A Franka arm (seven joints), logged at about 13 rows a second.
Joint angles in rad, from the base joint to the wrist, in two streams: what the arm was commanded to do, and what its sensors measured. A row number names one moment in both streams.
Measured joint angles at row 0:
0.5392, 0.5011, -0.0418, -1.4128, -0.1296, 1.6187, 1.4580
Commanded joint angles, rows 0 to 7:
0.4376, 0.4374, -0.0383, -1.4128, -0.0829, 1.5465, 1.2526
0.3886, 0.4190, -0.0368, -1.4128, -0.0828, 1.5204, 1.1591
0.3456, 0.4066, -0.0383, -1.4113, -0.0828, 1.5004, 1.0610
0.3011, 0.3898, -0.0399, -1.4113, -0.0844, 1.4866, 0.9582
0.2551, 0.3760, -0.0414, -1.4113, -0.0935, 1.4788, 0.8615
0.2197, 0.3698, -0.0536, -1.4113, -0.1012, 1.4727, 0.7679
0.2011, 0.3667, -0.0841, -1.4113, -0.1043, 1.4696, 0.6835
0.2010, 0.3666, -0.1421, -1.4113, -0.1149, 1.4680, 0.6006
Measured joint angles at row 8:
0.2129, 0.3817, -0.0840, -1.4077, -0.1113, 1.4864, 0.7356
